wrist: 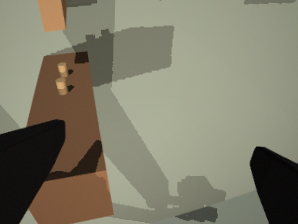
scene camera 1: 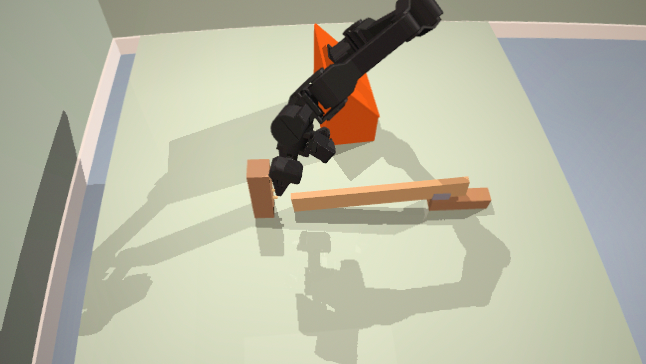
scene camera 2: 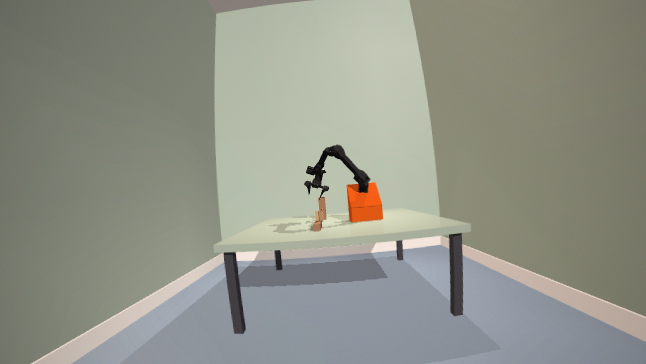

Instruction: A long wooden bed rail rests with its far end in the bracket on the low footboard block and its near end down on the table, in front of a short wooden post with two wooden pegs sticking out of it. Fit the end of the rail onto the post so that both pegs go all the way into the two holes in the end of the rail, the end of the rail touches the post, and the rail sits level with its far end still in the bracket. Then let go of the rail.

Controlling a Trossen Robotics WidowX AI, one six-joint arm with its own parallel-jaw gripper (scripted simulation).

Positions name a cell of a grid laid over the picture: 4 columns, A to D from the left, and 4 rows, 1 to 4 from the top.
Note:
My gripper (scene camera 1: B3) is open and holds nothing. Also in view: a long wooden rail (scene camera 1: C3) and a short wooden post (scene camera 1: B3).
My gripper also shows in the wrist view (wrist: C3).

